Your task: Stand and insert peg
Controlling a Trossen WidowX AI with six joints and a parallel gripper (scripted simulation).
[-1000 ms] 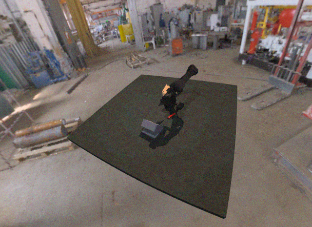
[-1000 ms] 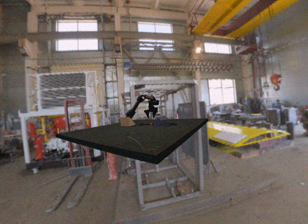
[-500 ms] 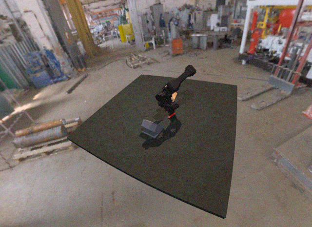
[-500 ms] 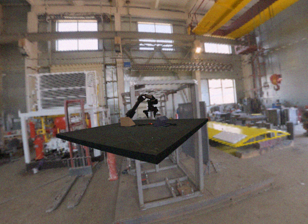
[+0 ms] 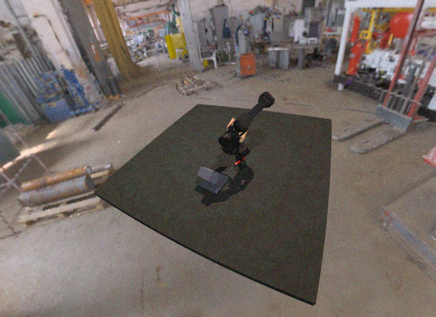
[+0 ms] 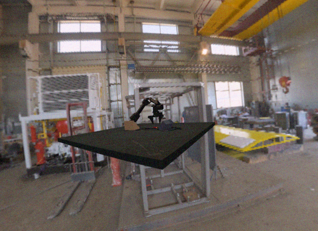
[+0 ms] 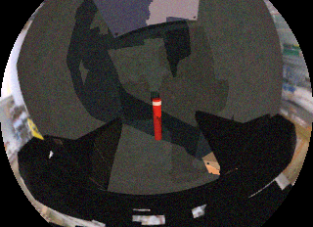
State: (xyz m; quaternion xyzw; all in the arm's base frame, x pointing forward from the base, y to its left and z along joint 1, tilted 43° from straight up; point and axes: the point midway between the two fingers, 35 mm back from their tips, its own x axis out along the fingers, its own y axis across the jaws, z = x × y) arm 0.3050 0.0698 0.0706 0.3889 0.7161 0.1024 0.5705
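Now: gripper tip 5 cm above the red peg, 1 cm to the right of it and 1 cm past it. Round my gripper tip: grey sloped panel 16 cm ahead, 8 cm to the right, 1 cm below.
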